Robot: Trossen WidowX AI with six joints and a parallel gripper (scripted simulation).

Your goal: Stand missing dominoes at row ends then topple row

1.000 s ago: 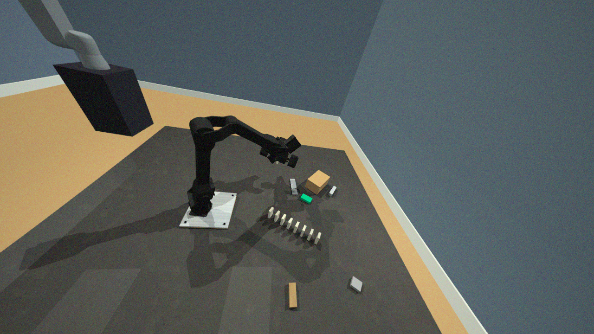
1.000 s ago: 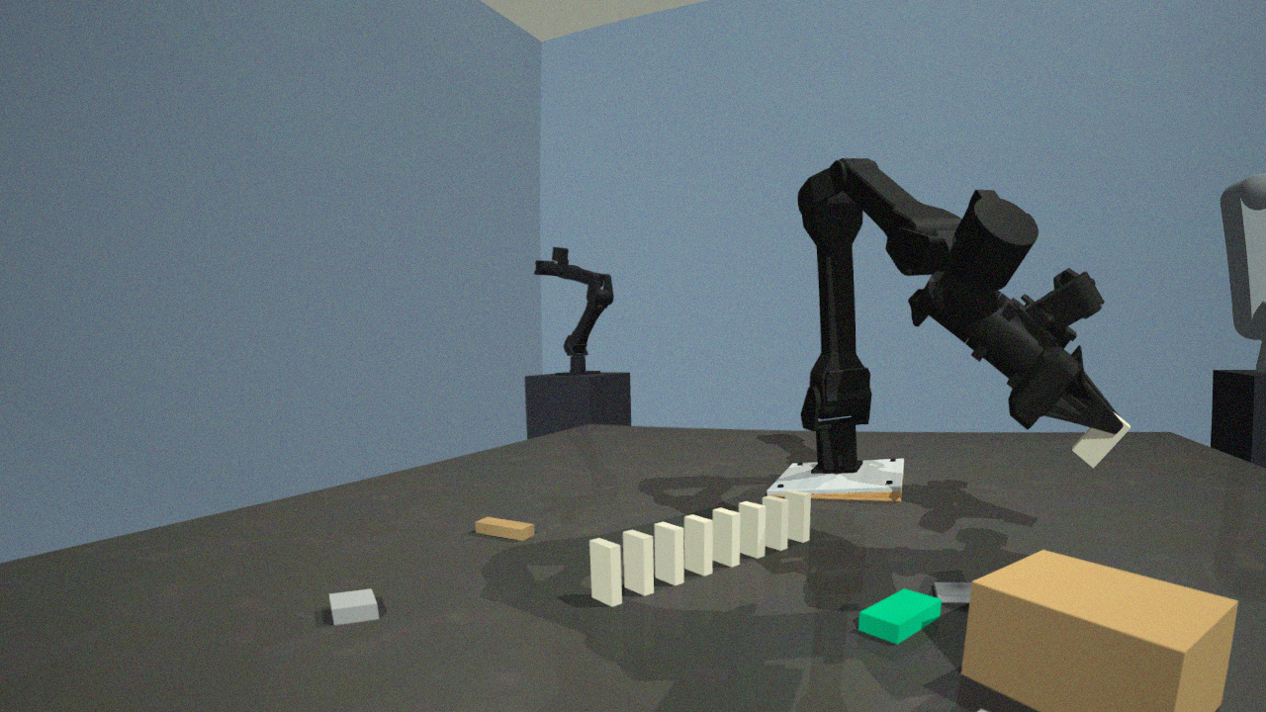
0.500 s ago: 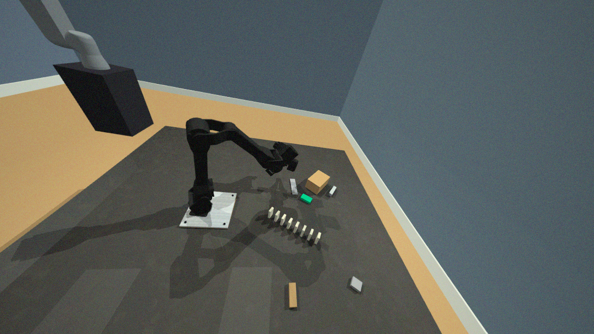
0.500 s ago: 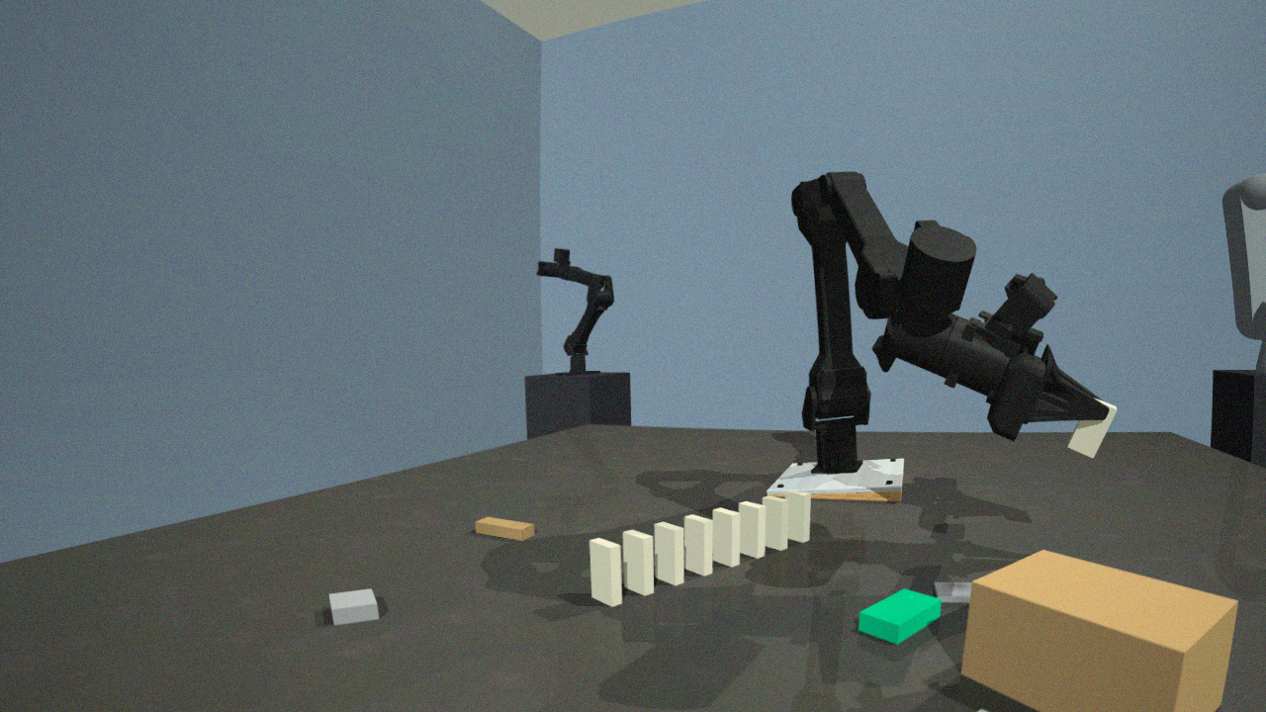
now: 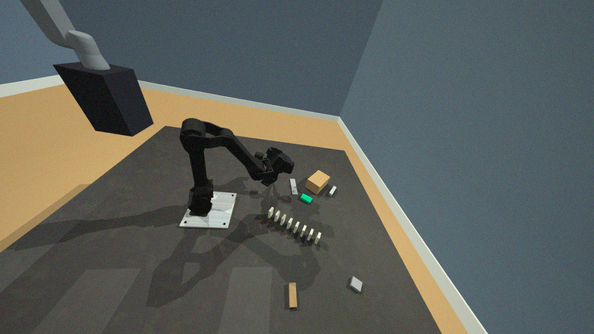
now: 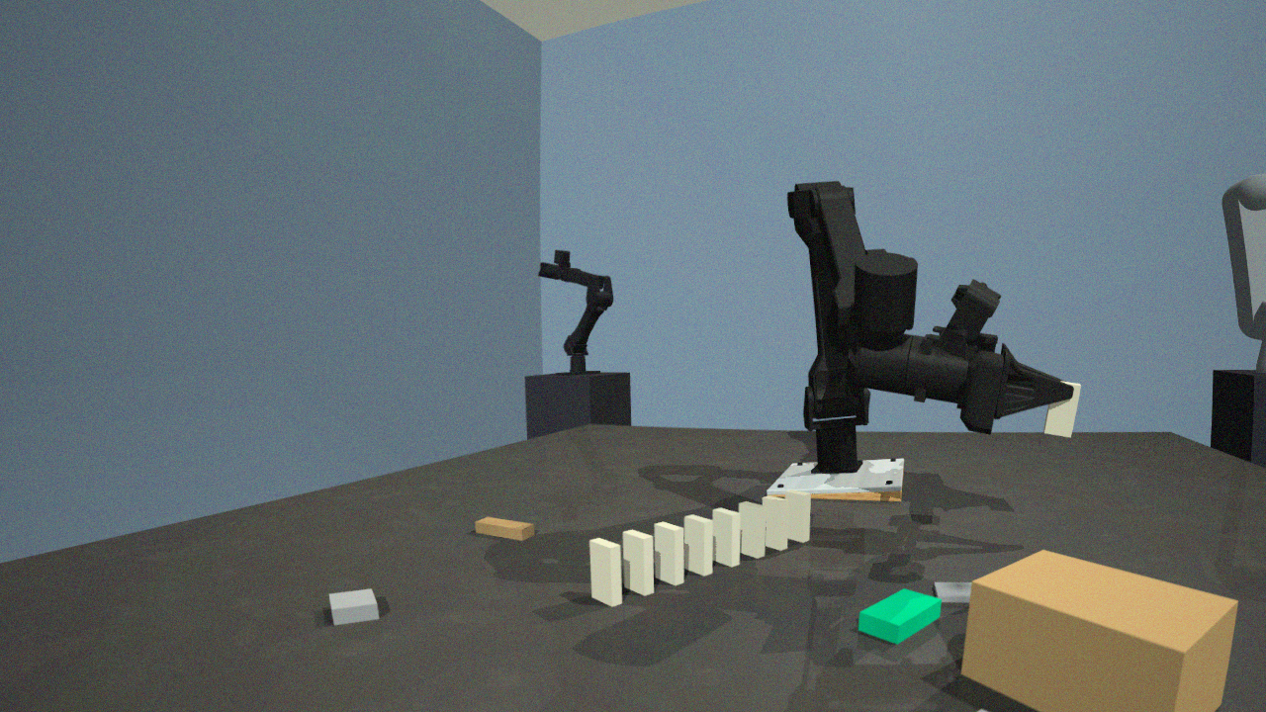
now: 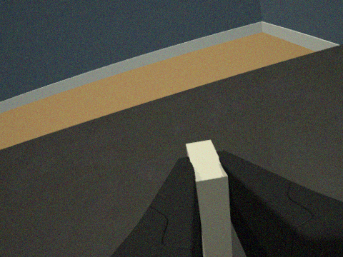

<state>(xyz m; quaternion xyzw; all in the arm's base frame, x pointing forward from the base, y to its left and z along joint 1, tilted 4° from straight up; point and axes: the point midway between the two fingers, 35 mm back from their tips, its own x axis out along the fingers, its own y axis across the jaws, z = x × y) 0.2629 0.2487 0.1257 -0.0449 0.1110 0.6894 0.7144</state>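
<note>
Right now the flat grey strip is 140 mm below my gripper tip, 120 mm ahead of it and 60 mm to the right of it. Also, from my gripper tip: green block (190 mm ahead, 140 mm to the right, 140 mm below); then tan box (260 mm ahead, 120 mm below, 20 mm to the right); then tan bar (540 mm to the right, 140 mm below, 120 mm ahead).
</note>
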